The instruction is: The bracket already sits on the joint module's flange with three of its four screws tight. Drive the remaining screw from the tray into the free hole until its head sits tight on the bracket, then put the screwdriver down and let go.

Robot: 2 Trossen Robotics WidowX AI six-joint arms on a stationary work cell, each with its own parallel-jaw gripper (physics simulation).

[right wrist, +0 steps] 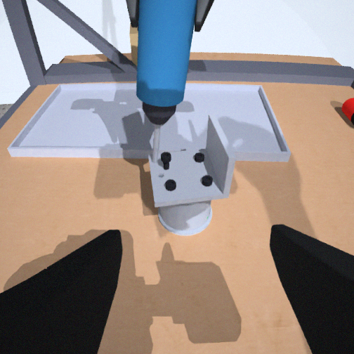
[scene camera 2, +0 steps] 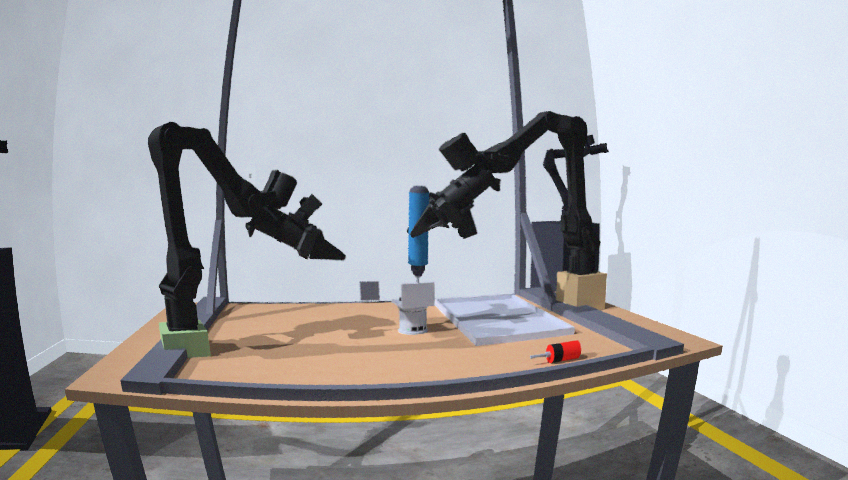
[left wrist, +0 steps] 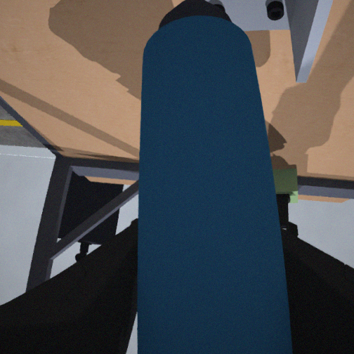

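Pixels of known places: left gripper, fingertip midpoint: [scene camera 2: 409, 234]; right gripper, fingertip midpoint: [scene camera 2: 344, 256]; left arm's base, origin of the base link: [scene camera 2: 582, 272]; right arm's base, origin of the base link: [scene camera 2: 181, 326].
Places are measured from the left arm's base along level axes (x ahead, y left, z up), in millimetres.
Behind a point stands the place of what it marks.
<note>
My left gripper [scene camera 2: 417, 230] {y -5, x 454, z 110 mm} [right wrist: 165, 25] is shut on the blue screwdriver [scene camera 2: 418, 205] {y 24, x 444, z 170 mm} [left wrist: 210, 165] [right wrist: 164, 60], held upright above the bracket [scene camera 2: 418, 294] {y 45, x 453, z -7 mm} [left wrist: 303, 45] [right wrist: 186, 172] on the joint module [scene camera 2: 412, 322] {y 37, x 464, z -68 mm} [right wrist: 185, 220]. In the right wrist view the far-left screw [right wrist: 166, 157] stands proud, part of its shank showing; three screw heads [right wrist: 199, 157] [right wrist: 207, 180] [right wrist: 170, 185] sit low on the bracket. The screwdriver's tip shows just left of the proud screw's head, at the bracket's edge; contact cannot be told. My right gripper [scene camera 2: 343, 256] {y -7, x 594, z 69 mm} [right wrist: 196, 238] is open, empty, and apart from the bracket.
A pale tray [scene camera 2: 523, 337] {y 188, x 283, z -87 mm} [right wrist: 60, 152] lies behind the bracket in the right wrist view. A red screwdriver [scene camera 2: 569, 350] {y 366, x 286, z -71 mm} [right wrist: 349, 111] lies on the table [scene camera 2: 285, 368] {y 223, x 755, z -94 mm} near its front right in the scene view. Dark frame bars [scene camera 2: 386, 390] {y 399, x 622, z -78 mm} edge the table.
</note>
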